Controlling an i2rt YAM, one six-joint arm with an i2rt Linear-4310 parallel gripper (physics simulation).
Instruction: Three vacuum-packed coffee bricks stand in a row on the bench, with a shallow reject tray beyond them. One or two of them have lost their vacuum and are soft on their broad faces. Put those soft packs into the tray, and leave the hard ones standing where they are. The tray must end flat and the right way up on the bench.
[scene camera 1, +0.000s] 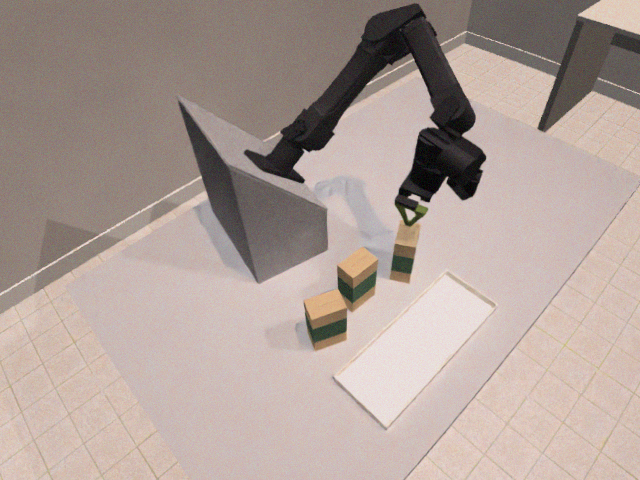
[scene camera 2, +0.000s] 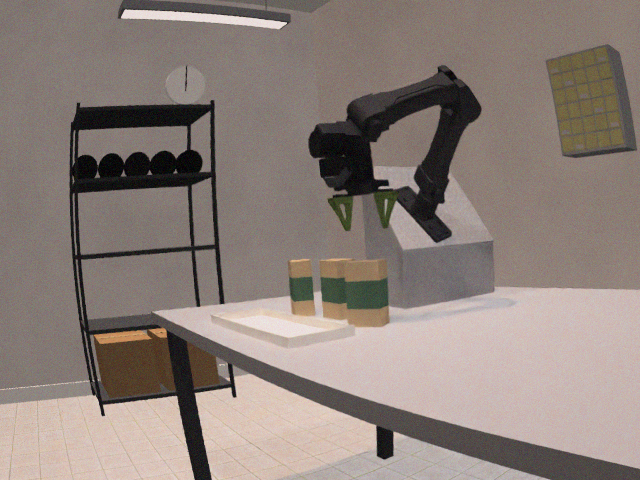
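Where they show: gripper, fingertip midpoint: (scene camera 1: 416, 211) (scene camera 2: 366, 229); arm's base at its link origin: (scene camera 1: 275, 169) (scene camera 2: 421, 214).
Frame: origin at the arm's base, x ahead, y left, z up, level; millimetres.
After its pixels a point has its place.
Three tan coffee packs with green bands stand upright and apart on the bench: the far pack (scene camera 1: 403, 260) (scene camera 2: 301, 288), the middle pack (scene camera 1: 357, 279) {x 307, y -33, z -113 mm} (scene camera 2: 333, 290) {x 308, y 9, z -166 mm} and the near pack (scene camera 1: 326, 321) (scene camera 2: 367, 293). Their softness cannot be told by sight. The shallow white tray (scene camera 1: 413, 346) {x 466, y -12, z -234 mm} (scene camera 2: 281, 325) {x 437, y -18, z -234 mm} lies flat, right way up and empty, alongside the row. My gripper (scene camera 1: 409, 221) {x 309, y 151, z -31 mm} (scene camera 2: 366, 227) {x 309, y 151, z -31 mm} is open, with green fingers pointing down and nothing between them. In the scene camera 2 view it hangs clearly above the pack tops; in the scene camera 1 view its fingertips overlap the far pack's top edge.
The grey wedge-shaped base (scene camera 1: 281, 232) {x 98, y -74, z -91 mm} (scene camera 2: 447, 268) {x -14, y 78, z -148 mm} carries my arm, behind the packs on the side away from the tray. The bench edge (scene camera 2: 330, 390) {x 624, y 465, z -242 mm} runs past the tray's outer side. A black shelf rack (scene camera 2: 142, 180) stands by the wall beyond the bench.
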